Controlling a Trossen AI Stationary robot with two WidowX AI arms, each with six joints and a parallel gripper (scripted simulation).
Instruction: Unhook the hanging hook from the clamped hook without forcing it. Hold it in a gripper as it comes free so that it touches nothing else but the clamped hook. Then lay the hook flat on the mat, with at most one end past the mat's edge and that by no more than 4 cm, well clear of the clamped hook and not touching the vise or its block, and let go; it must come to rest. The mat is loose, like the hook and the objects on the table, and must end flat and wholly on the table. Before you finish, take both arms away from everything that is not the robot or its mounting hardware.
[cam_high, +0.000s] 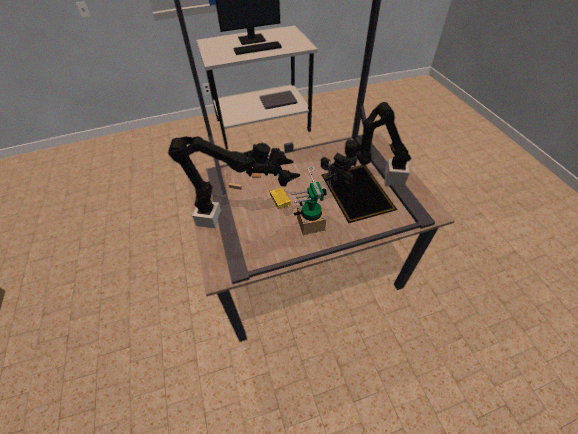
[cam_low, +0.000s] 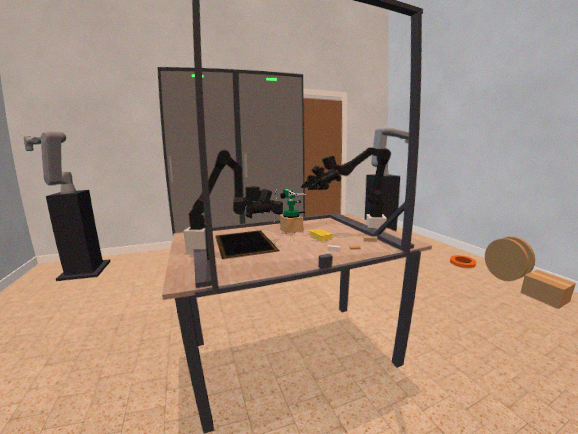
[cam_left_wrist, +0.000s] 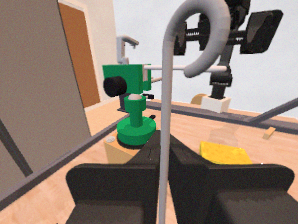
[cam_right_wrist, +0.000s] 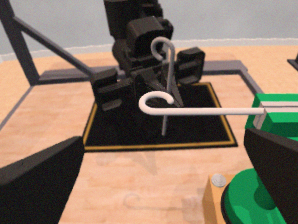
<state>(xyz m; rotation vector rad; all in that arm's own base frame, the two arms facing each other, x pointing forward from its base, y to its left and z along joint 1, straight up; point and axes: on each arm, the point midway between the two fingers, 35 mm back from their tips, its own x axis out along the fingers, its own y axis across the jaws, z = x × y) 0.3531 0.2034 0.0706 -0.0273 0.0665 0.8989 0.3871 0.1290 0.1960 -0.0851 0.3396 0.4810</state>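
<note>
The black mat is 3 cm behind my left hand, 18 cm to the left of it and 18 cm below it. The rest, counted from my left hand: white piece 28 cm behind, 21 cm to the right, 17 cm below; wooden block 11 cm ahead, 12 cm to the right, 14 cm below.
</note>
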